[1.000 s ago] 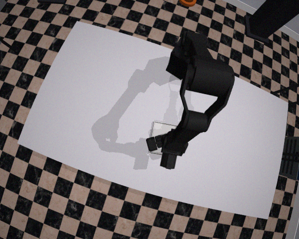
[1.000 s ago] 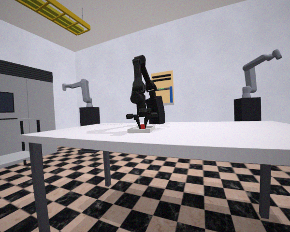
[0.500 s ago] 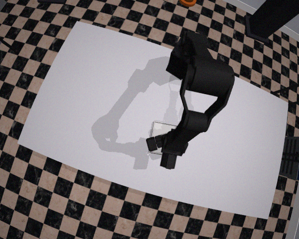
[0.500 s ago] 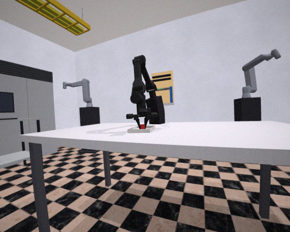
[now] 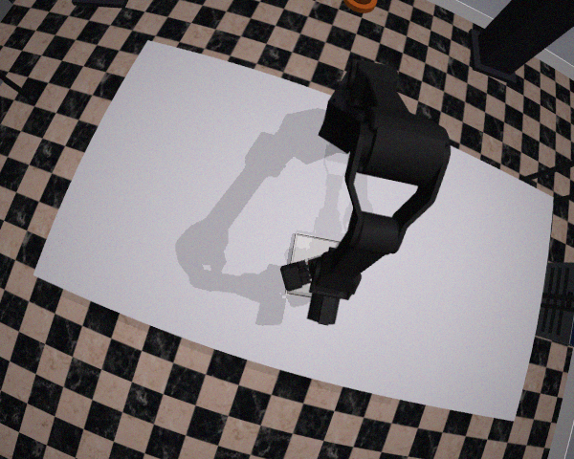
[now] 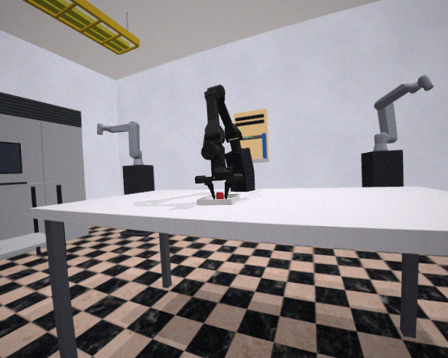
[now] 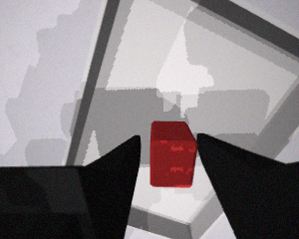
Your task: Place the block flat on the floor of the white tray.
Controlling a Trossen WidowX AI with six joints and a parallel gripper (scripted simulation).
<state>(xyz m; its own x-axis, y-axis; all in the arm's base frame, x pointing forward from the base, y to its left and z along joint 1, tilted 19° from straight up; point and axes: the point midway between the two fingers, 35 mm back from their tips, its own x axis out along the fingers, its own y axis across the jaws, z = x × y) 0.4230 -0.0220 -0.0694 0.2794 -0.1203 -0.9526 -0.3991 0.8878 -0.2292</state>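
The red block lies 20 mm below my hand. Also, from my hand: white tray (30 mm below).
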